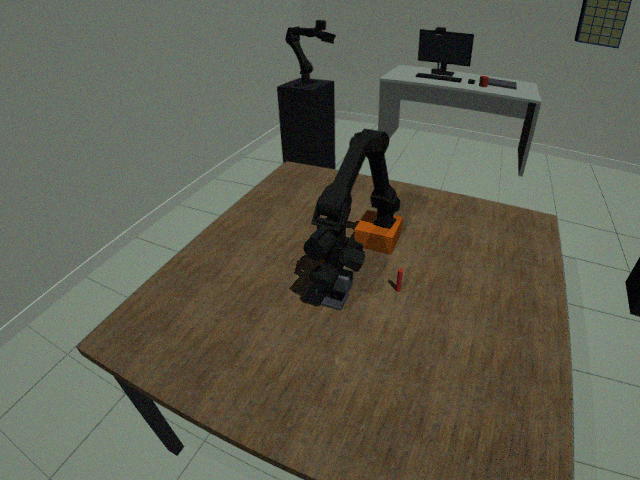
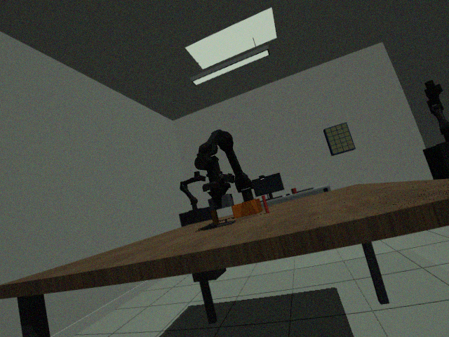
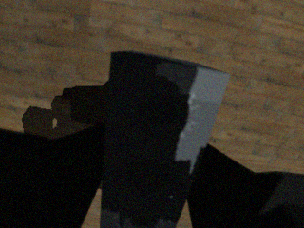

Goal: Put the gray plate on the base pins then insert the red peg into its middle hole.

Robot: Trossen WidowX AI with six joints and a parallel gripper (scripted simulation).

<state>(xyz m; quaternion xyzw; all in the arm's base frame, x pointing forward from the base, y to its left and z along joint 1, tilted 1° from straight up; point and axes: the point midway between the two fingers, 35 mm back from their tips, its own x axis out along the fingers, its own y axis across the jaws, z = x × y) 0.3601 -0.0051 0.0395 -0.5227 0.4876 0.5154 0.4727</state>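
My gripper tip is now 7 cm above the gray base and 3 cm to the left of it. Round my gripper tip: gray plate (3 cm above); then orange cylinder (11 cm behind, 10 cm to the right, 4 cm below); then dark red peg (15 cm to the left, 13 cm behind, 4 cm below).
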